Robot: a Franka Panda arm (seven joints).
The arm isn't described. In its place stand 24 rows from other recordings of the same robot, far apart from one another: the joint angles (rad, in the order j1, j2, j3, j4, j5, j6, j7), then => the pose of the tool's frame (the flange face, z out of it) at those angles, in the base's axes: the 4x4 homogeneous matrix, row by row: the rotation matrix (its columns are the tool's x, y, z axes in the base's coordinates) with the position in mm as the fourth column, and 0 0 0 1 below.
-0.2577 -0.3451 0.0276 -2.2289 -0.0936 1.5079 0.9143 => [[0.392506, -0.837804, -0.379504, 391.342], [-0.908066, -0.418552, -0.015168, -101.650], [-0.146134, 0.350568, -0.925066, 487.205], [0, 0, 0, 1]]
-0.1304 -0.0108 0.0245 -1.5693 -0.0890 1.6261 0.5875 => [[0.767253, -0.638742, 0.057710, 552.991], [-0.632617, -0.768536, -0.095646, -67.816], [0.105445, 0.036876, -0.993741, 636.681], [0, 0, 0, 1]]
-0.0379 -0.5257 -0.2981 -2.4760 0.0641 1.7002 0.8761 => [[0.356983, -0.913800, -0.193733, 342.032], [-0.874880, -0.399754, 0.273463, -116.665], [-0.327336, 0.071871, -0.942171, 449.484], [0, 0, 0, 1]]
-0.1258 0.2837 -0.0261 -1.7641 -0.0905 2.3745 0.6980 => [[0.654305, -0.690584, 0.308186, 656.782], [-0.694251, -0.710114, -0.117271, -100.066], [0.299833, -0.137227, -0.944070, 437.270], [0, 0, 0, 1]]
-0.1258 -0.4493 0.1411 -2.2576 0.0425 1.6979 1.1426 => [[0.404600, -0.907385, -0.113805, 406.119], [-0.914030, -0.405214, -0.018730, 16.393], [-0.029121, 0.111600, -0.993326, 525.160], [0, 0, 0, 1]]
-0.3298 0.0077 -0.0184 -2.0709 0.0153 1.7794 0.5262 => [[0.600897, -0.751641, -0.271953, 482.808], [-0.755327, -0.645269, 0.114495, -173.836], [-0.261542, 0.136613, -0.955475, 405.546], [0, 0, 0, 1]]
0.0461 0.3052 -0.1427 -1.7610 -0.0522 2.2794 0.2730 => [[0.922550, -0.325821, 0.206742, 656.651], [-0.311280, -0.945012, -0.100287, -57.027], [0.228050, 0.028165, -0.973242, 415.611], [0, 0, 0, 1]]
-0.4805 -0.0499 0.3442 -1.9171 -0.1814 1.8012 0.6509 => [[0.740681, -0.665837, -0.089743, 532.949], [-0.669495, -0.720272, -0.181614, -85.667], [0.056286, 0.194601, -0.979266, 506.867], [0, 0, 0, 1]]
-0.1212 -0.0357 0.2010 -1.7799 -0.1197 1.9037 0.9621 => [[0.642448, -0.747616, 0.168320, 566.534], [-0.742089, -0.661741, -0.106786, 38.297], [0.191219, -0.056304, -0.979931, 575.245], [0, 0, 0, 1]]
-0.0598 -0.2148 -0.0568 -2.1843 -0.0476 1.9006 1.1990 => [[0.270641, -0.959977, -0.072099, 475.883], [-0.962670, -0.269536, -0.024825, -60.306], [0.004398, 0.076126, -0.997088, 473.332], [0, 0, 0, 1]]
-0.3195 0.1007 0.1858 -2.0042 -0.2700 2.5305 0.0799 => [[0.912686, -0.068803, 0.402828, 604.846], [0.010878, -0.981286, -0.192250, -81.317], [0.408517, 0.179846, -0.894857, 454.260], [0, 0, 0, 1]]
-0.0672 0.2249 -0.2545 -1.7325 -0.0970 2.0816 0.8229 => [[0.451979, -0.888212, 0.082435, 606.718], [-0.871033, -0.459384, -0.173974, -195.471], [0.192395, 0.006829, -0.981294, 463.756], [0, 0, 0, 1]]
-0.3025 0.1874 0.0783 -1.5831 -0.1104 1.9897 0.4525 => [[0.775398, -0.600870, 0.194201, 623.292], [-0.585988, -0.799279, -0.133307, -153.247], [0.235321, -0.010433, -0.971862, 548.083], [0, 0, 0, 1]]
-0.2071 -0.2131 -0.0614 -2.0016 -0.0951 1.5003 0.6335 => [[0.600659, -0.742973, -0.295298, 440.861], [-0.778527, -0.627595, -0.004547, -134.406], [-0.181949, 0.232628, -0.955395, 529.477], [0, 0, 0, 1]]
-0.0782 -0.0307 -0.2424 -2.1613 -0.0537 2.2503 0.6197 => [[0.608184, -0.787189, 0.102204, 513.919], [-0.784948, -0.615570, -0.070215, -172.852], [0.118186, -0.037521, -0.992282, 421.187], [0, 0, 0, 1]]
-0.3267 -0.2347 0.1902 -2.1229 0.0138 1.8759 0.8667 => [[0.529530, -0.848042, -0.020537, 481.099], [-0.848191, -0.528940, -0.028190, -59.755], [0.013043, 0.032347, -0.999392, 507.794], [0, 0, 0, 1]]
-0.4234 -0.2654 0.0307 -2.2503 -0.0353 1.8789 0.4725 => [[0.652476, -0.749252, -0.113566, 422.045], [-0.753971, -0.656904, 0.002102, -177.076], [-0.076177, 0.084254, -0.993528, 464.888], [0, 0, 0, 1]]
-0.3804 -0.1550 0.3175 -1.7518 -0.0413 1.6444 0.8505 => [[0.609167, -0.792314, 0.033970, 513.493], [-0.787527, -0.609419, -0.091704, -24.268], [0.093360, 0.029111, -0.995207, 623.777], [0, 0, 0, 1]]
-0.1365 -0.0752 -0.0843 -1.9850 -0.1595 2.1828 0.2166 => [[0.899198, -0.366438, 0.239093, 546.739], [-0.329602, -0.926676, -0.180650, -129.858], [0.287758, 0.083635, -0.954044, 525.353], [0, 0, 0, 1]]
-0.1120 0.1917 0.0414 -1.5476 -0.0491 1.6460 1.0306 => [[0.456868, -0.884393, -0.095498, 609.214], [-0.889438, -0.455762, -0.034377, -50.027], [-0.013122, 0.100645, -0.994836, 529.864], [0, 0, 0, 1]]
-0.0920 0.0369 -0.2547 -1.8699 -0.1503 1.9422 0.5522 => [[0.663315, -0.748230, -0.012857, 538.468], [-0.740734, -0.654033, -0.153473, -203.635], [0.106424, 0.111324, -0.988069, 494.692], [0, 0, 0, 1]]
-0.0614 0.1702 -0.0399 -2.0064 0.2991 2.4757 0.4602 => [[0.696504, -0.638968, 0.326498, 609.857], [-0.704723, -0.694794, 0.143619, -62.077], [0.135081, -0.330122, -0.934223, 403.274], [0, 0, 0, 1]]
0.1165 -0.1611 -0.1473 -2.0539 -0.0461 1.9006 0.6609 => [[0.780597, -0.625007, 0.005822, 509.844], [-0.624798, -0.780524, -0.020245, -22.217], [0.017198, 0.012166, -0.999778, 507.638], [0, 0, 0, 1]]
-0.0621 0.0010 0.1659 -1.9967 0.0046 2.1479 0.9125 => [[0.682247, -0.715896, 0.148431, 566.448], [-0.725794, -0.687636, 0.019503, 59.179], [0.088105, -0.121036, -0.988730, 472.397], [0, 0, 0, 1]]
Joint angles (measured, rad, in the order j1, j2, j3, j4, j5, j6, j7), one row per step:
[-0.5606, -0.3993, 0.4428, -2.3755, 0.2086, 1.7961, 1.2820]
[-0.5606, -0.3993, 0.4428, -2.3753, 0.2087, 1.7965, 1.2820]
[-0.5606, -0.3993, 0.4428, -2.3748, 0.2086, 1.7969, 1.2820]
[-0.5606, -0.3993, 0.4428, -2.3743, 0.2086, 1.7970, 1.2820]
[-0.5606, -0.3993, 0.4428, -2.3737, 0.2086, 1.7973, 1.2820]
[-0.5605, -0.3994, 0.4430, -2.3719, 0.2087, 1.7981, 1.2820]
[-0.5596, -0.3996, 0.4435, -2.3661, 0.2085, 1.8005, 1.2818]
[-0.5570, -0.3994, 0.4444, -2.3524, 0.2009, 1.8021, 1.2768]
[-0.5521, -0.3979, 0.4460, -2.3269, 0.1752, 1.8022, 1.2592]
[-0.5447, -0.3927, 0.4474, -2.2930, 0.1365, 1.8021, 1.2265]
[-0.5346, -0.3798, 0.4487, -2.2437, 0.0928, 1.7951, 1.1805]
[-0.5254, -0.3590, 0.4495, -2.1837, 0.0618, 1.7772, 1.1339]
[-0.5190, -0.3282, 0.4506, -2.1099, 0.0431, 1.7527, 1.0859]
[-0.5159, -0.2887, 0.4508, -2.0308, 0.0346, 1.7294, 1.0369]
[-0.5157, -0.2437, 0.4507, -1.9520, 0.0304, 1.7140, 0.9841]
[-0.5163, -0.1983, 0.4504, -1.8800, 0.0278, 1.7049, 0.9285]
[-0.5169, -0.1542, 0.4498, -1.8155, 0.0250, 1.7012, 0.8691]
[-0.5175, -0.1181, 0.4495, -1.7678, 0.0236, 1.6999, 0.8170]
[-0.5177, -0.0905, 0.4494, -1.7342, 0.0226, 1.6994, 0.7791]
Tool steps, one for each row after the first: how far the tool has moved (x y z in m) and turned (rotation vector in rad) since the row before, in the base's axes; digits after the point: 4 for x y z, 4 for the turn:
[0.0001, 0.0000, 0.0001, 0.0000, -0.0006, 0.0000]
[0.0002, 0.0000, 0.0002, -0.0003, -0.0009, 0.0001]
[0.0001, 0.0000, 0.0002, -0.0001, -0.0006, 0.0001]
[0.0002, 0.0000, 0.0003, -0.0002, -0.0009, 0.0001]
[0.0005, 0.0002, 0.0009, -0.0005, -0.0026, 0.0005]
[0.0016, 0.0008, 0.0028, -0.0018, -0.0080, 0.0026]
[0.0031, 0.0014, 0.0060, -0.0084, -0.0134, 0.0137]
[0.0051, 0.0018, 0.0107, -0.0236, -0.0191, 0.0380]
[0.0067, 0.0020, 0.0134, -0.0328, -0.0214, 0.0608]
[0.0092, 0.0031, 0.0172, -0.0335, -0.0210, 0.0792]
[0.0104, 0.0036, 0.0184, -0.0184, -0.0152, 0.0734]
[0.0125, 0.0032, 0.0203, -0.0034, -0.0149, 0.0684]
[0.0140, 0.0009, 0.0192, 0.0096, -0.0153, 0.0621]
[0.0151, -0.0017, 0.0170, 0.0151, -0.0190, 0.0612]
[0.0147, -0.0033, 0.0137, 0.0159, -0.0191, 0.0612]
[0.0139, -0.0044, 0.0106, 0.0141, -0.0189, 0.0632]
[0.0110, -0.0042, 0.0060, 0.0117, -0.0128, 0.0541]
[0.0082, -0.0033, 0.0030, 0.0088, -0.0080, 0.0392]

